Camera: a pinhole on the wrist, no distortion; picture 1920 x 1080 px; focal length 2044.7 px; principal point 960.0 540.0 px. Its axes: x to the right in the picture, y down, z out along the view. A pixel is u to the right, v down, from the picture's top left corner.
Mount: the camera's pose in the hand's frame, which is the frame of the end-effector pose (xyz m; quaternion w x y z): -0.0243 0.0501 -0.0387 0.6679 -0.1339 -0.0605 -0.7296
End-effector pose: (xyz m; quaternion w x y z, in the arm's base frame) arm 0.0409 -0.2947 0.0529 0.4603 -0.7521 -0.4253 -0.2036
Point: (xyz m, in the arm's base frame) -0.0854 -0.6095 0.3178
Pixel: behind the camera
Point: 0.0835 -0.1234 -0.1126
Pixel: 1266 404
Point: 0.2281 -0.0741 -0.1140
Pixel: 566 963
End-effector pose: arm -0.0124 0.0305 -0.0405 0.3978 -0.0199 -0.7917 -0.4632
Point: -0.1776 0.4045 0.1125
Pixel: 483 795
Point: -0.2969 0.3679 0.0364
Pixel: 1100 998
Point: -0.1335 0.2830 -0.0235
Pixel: 1126 539
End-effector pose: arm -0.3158 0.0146 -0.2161 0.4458 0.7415 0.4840 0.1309
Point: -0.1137 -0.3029 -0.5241
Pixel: outside the picture
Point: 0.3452 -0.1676 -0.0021
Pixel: outside the picture
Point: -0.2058 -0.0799 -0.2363
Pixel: 1381 395
